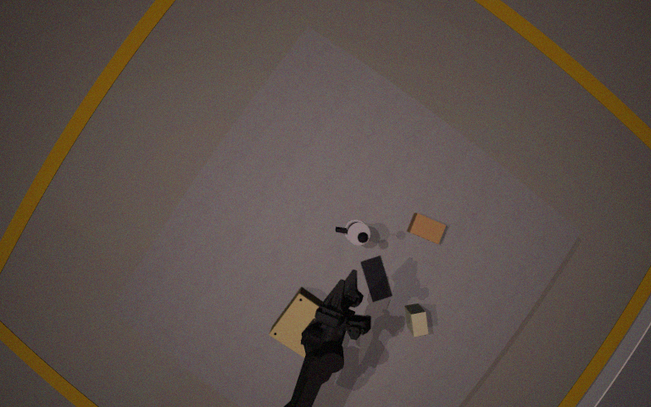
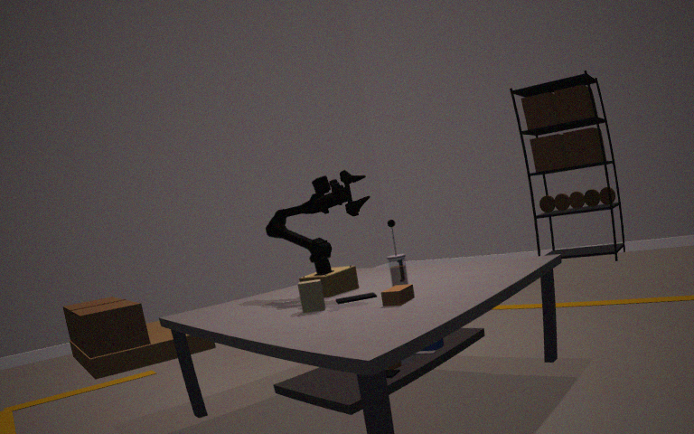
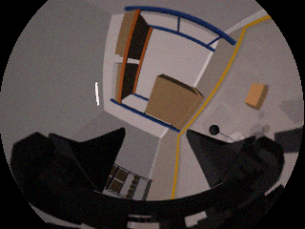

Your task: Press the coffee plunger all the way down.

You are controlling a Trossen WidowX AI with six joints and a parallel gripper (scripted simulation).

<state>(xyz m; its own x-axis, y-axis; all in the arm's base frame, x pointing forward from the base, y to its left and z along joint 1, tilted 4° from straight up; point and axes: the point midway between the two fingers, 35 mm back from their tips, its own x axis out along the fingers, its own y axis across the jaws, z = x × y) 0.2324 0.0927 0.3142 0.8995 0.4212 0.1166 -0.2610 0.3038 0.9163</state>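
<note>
My gripper tip is now 29 cm above the coffee press, 8 cm short of it and 2 cm to the right of it. Also, from my gripper tip: orange block 40 cm below, 25 cm ahead, 18 cm to the right.
</note>
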